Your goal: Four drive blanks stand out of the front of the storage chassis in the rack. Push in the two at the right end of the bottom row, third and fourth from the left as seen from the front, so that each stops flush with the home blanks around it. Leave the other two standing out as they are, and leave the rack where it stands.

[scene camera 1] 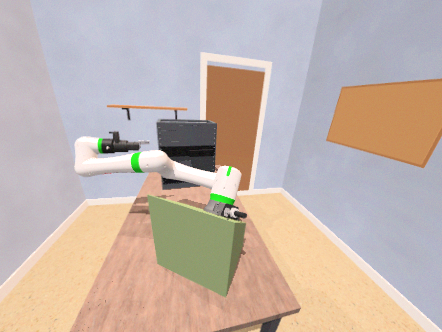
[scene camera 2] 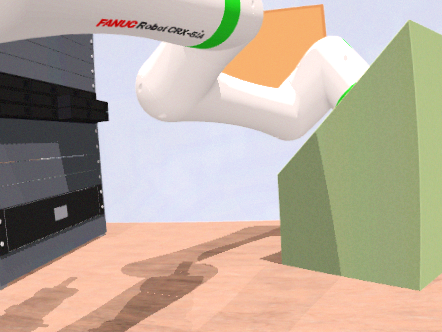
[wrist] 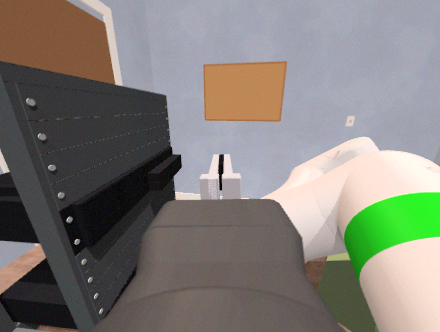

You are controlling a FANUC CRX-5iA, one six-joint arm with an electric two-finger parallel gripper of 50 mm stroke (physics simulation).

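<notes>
The dark grey rack stands upright on the table. The black storage chassis crosses its front at mid height. A block of protruding blanks stands out at the chassis's far right end; I cannot tell the single blanks or rows apart. My gripper is shut and empty. In the wrist view its fingers point along the rack's front, to the right of the protruding blanks and apart from them. The gripper does not show in scene camera 2, where its shadow may lie on the table.
A green slanted block stands on the table in front of the rack. The white arm reaches over the space between them. A black unit with a pale label sits low in the rack.
</notes>
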